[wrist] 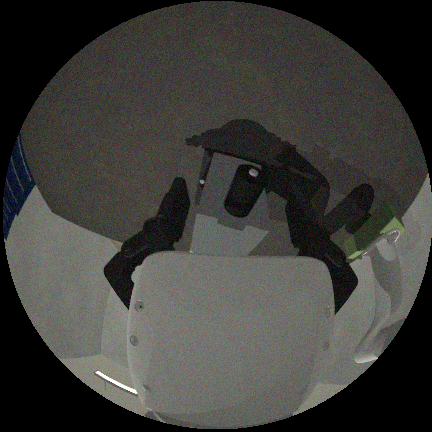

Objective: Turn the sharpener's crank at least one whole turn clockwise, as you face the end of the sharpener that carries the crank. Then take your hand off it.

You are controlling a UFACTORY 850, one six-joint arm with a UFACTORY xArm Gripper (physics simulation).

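Note:
The sharpener (215, 187) shows in the wrist view just above the centre, as a grey box with a paler grey face toward the gripper. A black rounded part with a small silver spot, which looks like the crank (242, 195), lies over its right half. My gripper (239, 191) is open and empty. One black finger is left of the sharpener and the other is right of it, with the crank in the gap between them as seen from here. Whether a finger touches the sharpener cannot be told. The gripper's pale housing hides the sharpener's near end.
A green block (375, 232) is at the right, beside the pale arm parts (386, 285). A dark blue striped item (16, 185) is at the far left edge. The brown table top (125, 115) spreads above and left. Dark shadows lie above and right of the sharpener.

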